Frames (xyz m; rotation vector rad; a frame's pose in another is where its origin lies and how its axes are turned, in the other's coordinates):
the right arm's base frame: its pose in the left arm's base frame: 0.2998 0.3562 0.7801 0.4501 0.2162 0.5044
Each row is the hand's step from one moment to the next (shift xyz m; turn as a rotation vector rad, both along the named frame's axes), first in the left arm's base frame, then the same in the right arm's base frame.
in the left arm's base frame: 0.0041 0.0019 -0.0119 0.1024 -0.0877 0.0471
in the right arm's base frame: 0.0055 -0.0058 -0.0099 0.0387 -0.0892 0.1046
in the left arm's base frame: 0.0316 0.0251 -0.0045 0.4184 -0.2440 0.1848
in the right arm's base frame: 0.0402 0.0043 -0.0033 0.2170 -0.2788 0.3794
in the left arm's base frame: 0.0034 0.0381 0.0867 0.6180 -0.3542 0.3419
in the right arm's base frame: 0.0146 0.0687 0.0636 0.3176 -0.3748 0.6188
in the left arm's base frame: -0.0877 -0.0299 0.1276 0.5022 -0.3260 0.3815
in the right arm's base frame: -0.1017 0.0726 0.0962 0.2293 -0.2861 0.6079
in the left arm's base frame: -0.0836 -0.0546 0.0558 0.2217 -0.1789 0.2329
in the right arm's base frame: -0.1044 0.0182 0.0431 0.0776 -0.1236 0.3378
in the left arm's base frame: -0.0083 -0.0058 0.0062 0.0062 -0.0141 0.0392
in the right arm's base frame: -0.0106 0.0018 0.0050 -0.0054 0.0047 0.0415
